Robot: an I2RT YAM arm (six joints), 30 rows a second.
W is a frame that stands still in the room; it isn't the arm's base.
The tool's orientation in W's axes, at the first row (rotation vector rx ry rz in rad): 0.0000 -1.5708 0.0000
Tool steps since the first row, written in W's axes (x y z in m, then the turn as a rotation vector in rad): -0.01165 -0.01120 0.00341 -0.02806 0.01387 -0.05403; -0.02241 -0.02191 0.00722 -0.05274 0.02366 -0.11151; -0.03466 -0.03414 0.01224 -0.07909 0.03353 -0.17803; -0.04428 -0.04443 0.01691 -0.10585 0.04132 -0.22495; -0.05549 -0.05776 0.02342 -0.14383 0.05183 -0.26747; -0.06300 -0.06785 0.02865 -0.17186 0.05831 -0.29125; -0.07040 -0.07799 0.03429 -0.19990 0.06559 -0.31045; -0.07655 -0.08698 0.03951 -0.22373 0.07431 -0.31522; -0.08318 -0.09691 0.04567 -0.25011 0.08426 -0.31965
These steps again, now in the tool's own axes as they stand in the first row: 0.00341 -0.01120 0.01165 -0.05403 0.01387 0.02806; 0.00722 -0.02191 0.02241 -0.11151 0.02366 0.05274; 0.01224 -0.03414 0.03466 -0.17803 0.03353 0.07909; 0.01691 -0.04443 0.04428 -0.22495 0.04132 0.10585; 0.02342 -0.05776 0.05549 -0.26747 0.05183 0.14383; 0.02865 -0.06785 0.06300 -0.29125 0.05831 0.17186; 0.03429 -0.07799 0.07040 -0.31045 0.06559 0.19990; 0.03951 -0.08698 0.07655 -0.31522 0.07431 0.22373; 0.04567 -0.09691 0.08318 -0.31965 0.08426 0.25011
